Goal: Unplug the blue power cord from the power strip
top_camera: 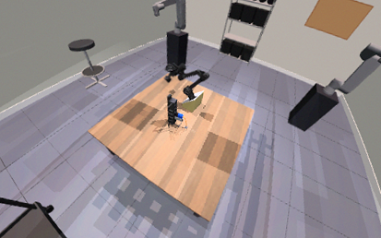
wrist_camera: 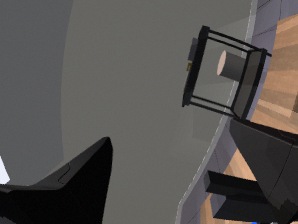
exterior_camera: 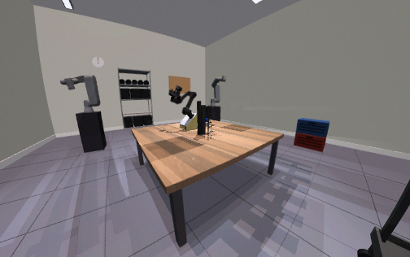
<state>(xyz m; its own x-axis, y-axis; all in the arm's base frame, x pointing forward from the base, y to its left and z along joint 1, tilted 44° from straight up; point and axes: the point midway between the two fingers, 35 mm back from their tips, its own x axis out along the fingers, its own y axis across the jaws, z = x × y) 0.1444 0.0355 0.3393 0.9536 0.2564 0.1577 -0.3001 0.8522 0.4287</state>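
Now: gripper tip 280 mm above the blue plug, 230 mm to the right of it and 100 mm short of it.
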